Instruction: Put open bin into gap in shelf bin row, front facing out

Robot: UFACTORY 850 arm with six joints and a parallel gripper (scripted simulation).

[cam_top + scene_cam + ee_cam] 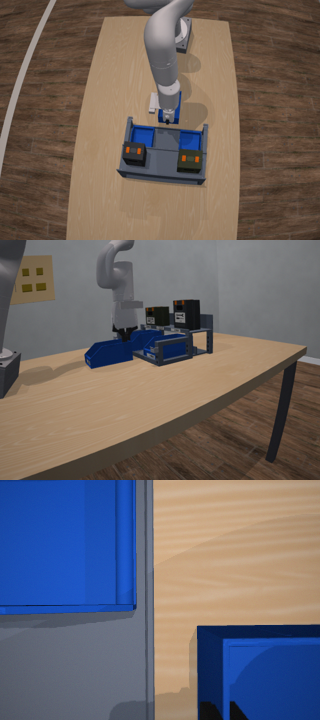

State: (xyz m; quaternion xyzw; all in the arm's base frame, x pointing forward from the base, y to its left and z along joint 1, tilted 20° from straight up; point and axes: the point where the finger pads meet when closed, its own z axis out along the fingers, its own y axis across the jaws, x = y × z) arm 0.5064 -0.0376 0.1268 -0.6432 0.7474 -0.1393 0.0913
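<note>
My gripper is now 150 mm short of the grey shelf, 30 mm to the left of it and 10 mm above it. The rest, counted from my hand: dark green tool case (240 mm ahead, 80 mm above, 70 mm to the left); black tool case (200 mm ahead, 150 mm to the right, 90 mm above).
</note>
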